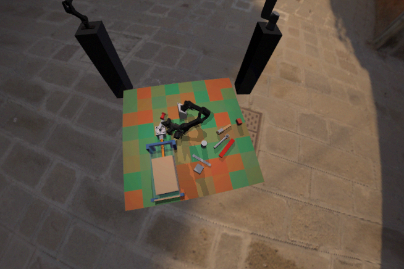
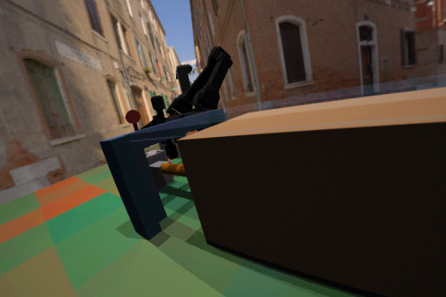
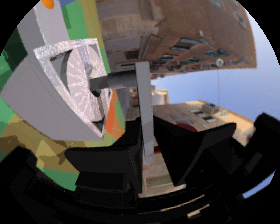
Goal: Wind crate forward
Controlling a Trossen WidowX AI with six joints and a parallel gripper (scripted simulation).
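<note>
My gripper tip is 1 cm to the right of the grey winch handle, 1 cm below it and 1 cm past it. Round my gripper tip: red knob: 4 cm behind, 4 cm above, 3 cm to the left; grey winch: 11 cm below, 3 cm to the right, 3 cm ahead; round puck: 40 cm to the left, 20 cm ahead, 11 cm below.
</note>
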